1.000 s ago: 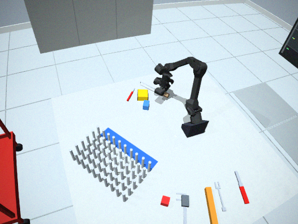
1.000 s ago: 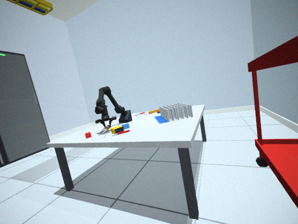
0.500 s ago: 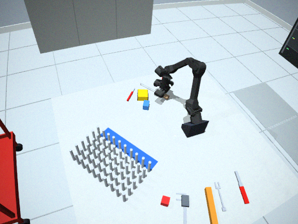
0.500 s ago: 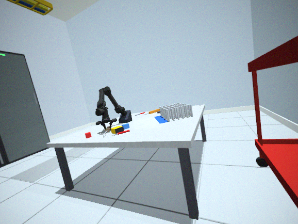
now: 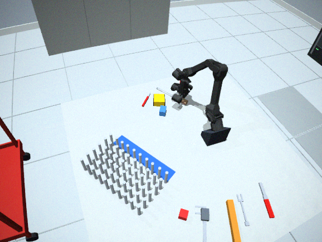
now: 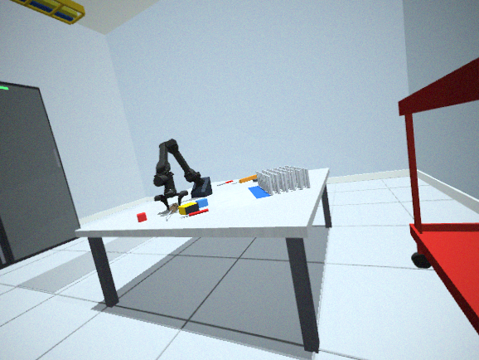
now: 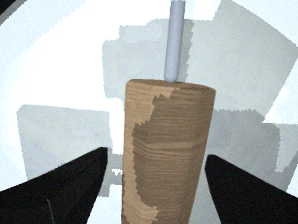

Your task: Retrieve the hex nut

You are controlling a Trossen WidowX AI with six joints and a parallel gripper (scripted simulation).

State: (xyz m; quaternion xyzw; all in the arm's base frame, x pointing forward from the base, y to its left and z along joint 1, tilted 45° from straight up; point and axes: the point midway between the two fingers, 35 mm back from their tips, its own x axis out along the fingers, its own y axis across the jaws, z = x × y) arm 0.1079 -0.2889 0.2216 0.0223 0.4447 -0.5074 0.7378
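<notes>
My gripper tip is now 70 mm short of the metal rod, 80 mm to the left of it and 10 mm below it. From my gripper tip the other things lie so: fork tool 70 mm behind, 820 mm to the left; blue taped strip 360 mm ahead, 390 mm to the left, 10 mm below; blue block 150 mm ahead, 80 mm to the left, 10 mm above.
</notes>
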